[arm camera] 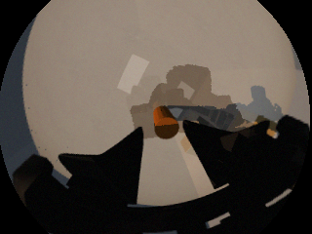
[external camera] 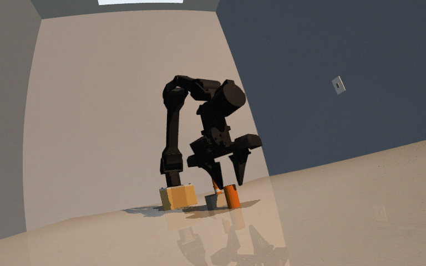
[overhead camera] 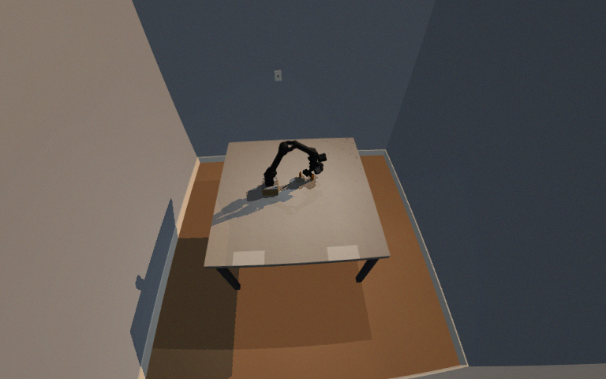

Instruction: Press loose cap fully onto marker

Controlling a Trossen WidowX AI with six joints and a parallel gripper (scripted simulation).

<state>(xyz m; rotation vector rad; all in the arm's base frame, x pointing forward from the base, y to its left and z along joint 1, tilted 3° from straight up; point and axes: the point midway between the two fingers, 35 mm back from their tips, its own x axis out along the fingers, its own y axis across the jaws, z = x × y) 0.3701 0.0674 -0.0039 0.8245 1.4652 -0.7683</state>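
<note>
Now: the orange cap 20 mm below my gripper tip. Round my gripper tip: tan holder block (110 mm behind, 30 mm below, 10 mm to the left).
</note>
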